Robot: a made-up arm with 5 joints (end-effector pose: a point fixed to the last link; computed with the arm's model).
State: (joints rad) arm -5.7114 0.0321 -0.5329 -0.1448 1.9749
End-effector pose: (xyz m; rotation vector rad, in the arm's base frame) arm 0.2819 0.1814 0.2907 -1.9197 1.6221 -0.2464
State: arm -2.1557 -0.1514 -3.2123 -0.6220 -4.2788
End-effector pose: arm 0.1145 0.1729 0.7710 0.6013 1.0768 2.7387
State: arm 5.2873 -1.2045 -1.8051 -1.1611 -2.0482
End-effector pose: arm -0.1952 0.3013 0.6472 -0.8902 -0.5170 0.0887
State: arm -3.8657 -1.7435 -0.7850 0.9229 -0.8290
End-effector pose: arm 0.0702 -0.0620 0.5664 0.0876 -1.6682 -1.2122
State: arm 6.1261 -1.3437 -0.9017 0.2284 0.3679
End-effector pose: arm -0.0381 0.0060 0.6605 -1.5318 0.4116 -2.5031
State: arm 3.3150 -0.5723 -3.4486 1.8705 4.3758
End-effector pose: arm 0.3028 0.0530 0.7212 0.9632 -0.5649 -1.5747
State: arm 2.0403 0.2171 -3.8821 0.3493 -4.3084
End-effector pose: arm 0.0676 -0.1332 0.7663 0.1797 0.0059 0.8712
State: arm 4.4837 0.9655 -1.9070 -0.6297 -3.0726
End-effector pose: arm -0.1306 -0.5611 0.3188 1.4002 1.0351 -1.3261
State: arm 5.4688 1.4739 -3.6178 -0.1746 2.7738
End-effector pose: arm 0.3265 -0.3460 0.5171 0.1928 0.8490 -1.1115
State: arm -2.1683 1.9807 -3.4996 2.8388 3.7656
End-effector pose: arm -0.2398 -0.3524 0.0603 -1.9330 -0.3411 -1.0627
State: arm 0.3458 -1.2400 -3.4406 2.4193 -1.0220
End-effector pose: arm -0.4490 -0.1618 0.4351 0.8766 0.7146 2.2654
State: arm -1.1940 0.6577 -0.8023 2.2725 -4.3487
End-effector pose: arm 0.0731 -0.1847 0.1723 0.0084 -1.2781 -2.1460
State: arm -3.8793 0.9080 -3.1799 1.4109 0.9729
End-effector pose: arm -0.3748 0.3407 0.5831 -1.7236 -1.4980 0.1230
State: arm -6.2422 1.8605 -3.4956 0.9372 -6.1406
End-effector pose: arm 0.5987 0.0246 0.1783 -2.8910 0.1470 -1.0488
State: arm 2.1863 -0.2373 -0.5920 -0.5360 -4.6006
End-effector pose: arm -0.1790 0.2532 0.4365 -1.7495 -0.4502 0.5224
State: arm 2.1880 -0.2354 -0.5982 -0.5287 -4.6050
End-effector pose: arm -0.1802 0.2539 0.4373 -1.7508 -0.4562 0.5198
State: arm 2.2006 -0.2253 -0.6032 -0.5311 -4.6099
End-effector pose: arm -0.1847 0.2534 0.4359 -1.7500 -0.4724 0.5246
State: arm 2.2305 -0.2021 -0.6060 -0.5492 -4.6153
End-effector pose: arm -0.1944 0.2507 0.4312 -1.7456 -0.5044 0.5413
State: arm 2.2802 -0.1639 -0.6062 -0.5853 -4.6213
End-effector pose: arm -0.2100 0.2446 0.4224 -1.7364 -0.5546 0.5717
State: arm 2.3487 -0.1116 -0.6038 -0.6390 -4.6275
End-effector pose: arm -0.2305 0.2340 0.4096 -1.7211 -0.6214 0.6152
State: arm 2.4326 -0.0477 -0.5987 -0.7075 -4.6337
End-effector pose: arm -0.2539 0.2178 0.3932 -1.6994 -0.7016 0.6695
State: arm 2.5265 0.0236 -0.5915 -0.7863 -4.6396
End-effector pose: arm -0.2773 0.1959 0.3744 -1.6712 -0.7897 0.7309
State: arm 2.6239 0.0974 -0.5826 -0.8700 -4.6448
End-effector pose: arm -0.2980 0.1697 0.3545 -1.6379 -0.8794 0.7951
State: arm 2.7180 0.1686 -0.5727 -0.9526 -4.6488
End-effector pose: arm -0.3140 0.1416 0.3351 -1.6022 -0.9643 0.8577
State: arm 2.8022 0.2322 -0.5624 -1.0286 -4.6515
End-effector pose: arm -0.3245 0.1146 0.3178 -1.5671 -1.0386 0.9143
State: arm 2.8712 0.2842 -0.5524 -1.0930 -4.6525
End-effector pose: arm -0.3301 0.0915 0.3036 -1.5367 -1.0976 0.9616
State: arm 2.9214 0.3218 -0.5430 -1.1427 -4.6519
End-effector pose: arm -0.3321 0.0743 0.2934 -1.5136 -1.1389 0.9972
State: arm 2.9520 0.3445 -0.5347 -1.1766 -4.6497
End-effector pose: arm -0.3320 0.0637 0.2871 -1.4994 -1.1619 1.0208
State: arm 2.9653 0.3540 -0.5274 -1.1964 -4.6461
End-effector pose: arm -0.3308 0.0589 0.2843 -1.4937 -1.1691 1.0337
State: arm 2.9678 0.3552 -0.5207 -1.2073 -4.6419
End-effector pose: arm -0.3292 0.0578 0.2836 -1.4932 -1.1667 1.0397
